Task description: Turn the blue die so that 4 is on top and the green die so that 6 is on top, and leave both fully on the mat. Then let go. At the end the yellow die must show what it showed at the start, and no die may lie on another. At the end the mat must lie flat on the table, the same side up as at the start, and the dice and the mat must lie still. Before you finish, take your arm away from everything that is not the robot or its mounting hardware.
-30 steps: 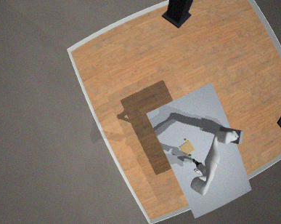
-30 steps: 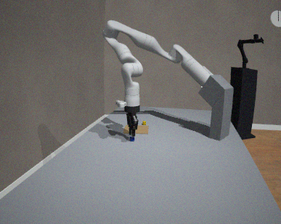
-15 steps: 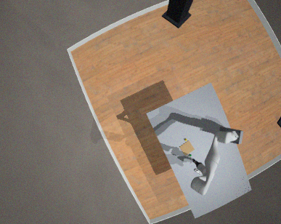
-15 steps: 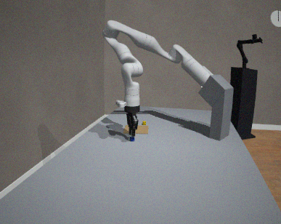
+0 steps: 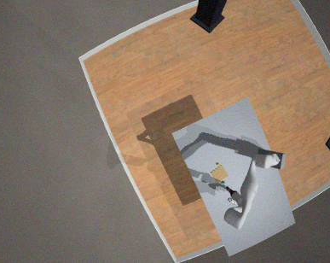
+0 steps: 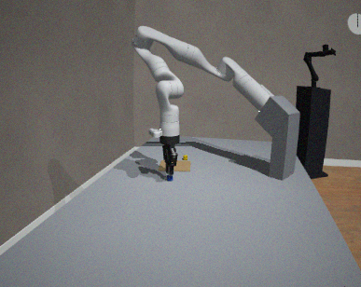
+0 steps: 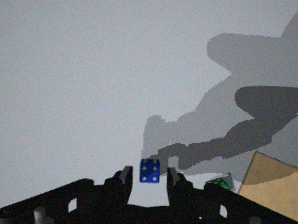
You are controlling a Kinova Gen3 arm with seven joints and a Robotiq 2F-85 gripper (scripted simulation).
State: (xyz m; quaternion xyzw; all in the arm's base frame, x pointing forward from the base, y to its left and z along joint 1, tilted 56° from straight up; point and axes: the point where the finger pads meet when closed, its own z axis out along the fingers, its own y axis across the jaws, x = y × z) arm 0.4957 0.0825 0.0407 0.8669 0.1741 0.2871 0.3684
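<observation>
The blue die is 40 mm below my hand. Round my hand: green die (10 mm behind, 80 mm to the right, 40 mm below); then tan mat (50 mm behind, 170 mm to the right, 40 mm below); then yellow die (120 mm behind, 250 mm to the right, 40 mm below).
</observation>
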